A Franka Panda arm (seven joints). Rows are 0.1 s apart.
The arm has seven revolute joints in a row. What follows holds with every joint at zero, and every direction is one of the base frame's. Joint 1 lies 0.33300 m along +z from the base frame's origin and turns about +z. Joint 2 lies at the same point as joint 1 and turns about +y. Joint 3 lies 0.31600 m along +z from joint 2 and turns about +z. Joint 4 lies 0.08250 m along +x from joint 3 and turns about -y. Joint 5 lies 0.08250 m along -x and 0.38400 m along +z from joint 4 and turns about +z. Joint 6 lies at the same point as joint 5 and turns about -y. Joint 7 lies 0.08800 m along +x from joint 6 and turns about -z. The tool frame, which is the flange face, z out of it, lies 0.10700 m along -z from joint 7; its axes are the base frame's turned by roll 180.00, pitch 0.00 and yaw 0.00 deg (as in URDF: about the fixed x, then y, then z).
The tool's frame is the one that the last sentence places.
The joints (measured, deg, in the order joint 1, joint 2, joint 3, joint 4, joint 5, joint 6, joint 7), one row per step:
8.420 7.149 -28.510 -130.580 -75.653 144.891 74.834
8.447 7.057 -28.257 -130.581 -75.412 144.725 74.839
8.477 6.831 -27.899 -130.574 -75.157 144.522 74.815
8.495 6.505 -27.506 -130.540 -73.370 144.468 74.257
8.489 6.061 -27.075 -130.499 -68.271 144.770 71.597
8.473 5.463 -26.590 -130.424 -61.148 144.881 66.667
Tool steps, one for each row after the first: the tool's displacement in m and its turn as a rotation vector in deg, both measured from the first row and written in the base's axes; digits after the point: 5 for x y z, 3 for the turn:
0.00070 0.00211 0.00059 0.099 -0.082 -0.013
0.00175 0.00509 0.00228 0.209 -0.268 0.066
0.00332 0.00844 0.00524 1.271 -0.665 -0.483
0.00566 0.01236 0.00983 4.237 -0.761 -1.704
0.00818 0.01592 0.01617 8.048 -0.028 -2.689

